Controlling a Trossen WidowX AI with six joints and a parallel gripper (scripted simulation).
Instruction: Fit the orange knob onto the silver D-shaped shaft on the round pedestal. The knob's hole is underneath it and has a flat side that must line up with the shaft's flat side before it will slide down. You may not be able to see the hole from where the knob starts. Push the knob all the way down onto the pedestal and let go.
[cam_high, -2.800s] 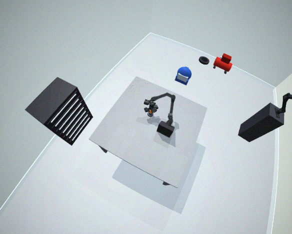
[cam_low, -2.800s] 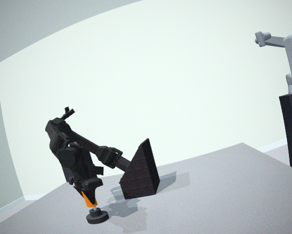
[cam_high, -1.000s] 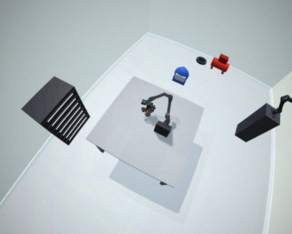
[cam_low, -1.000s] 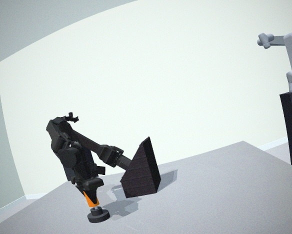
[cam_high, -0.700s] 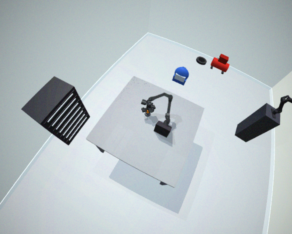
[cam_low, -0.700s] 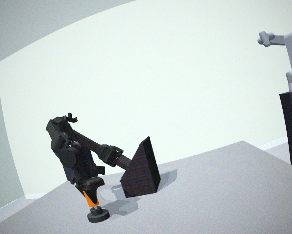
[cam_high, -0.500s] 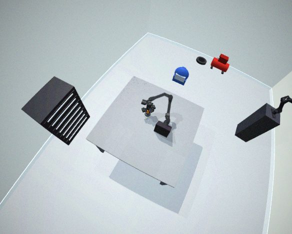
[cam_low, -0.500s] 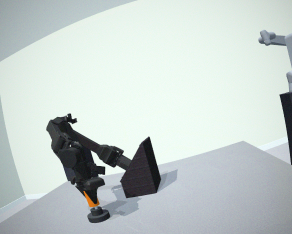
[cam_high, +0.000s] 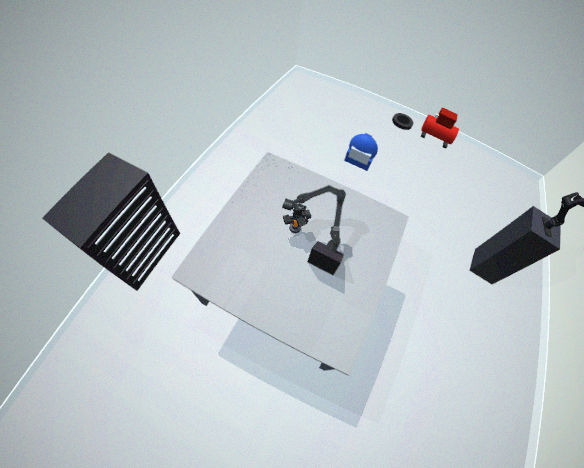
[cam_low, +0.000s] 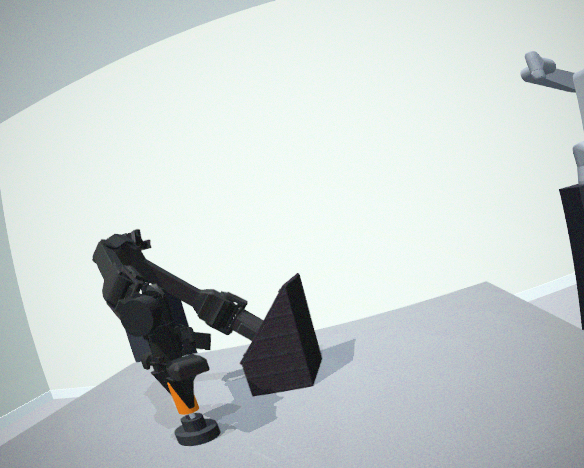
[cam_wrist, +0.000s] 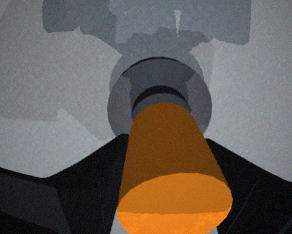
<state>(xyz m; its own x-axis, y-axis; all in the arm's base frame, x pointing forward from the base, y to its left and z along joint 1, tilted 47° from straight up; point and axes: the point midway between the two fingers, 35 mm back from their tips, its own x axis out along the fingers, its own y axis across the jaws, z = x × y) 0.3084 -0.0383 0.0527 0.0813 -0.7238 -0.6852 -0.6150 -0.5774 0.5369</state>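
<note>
Right now my gripper tip is 4 cm above the dark round pedestal. Also, from my gripper tip: orange knob: 3 cm above.
</note>
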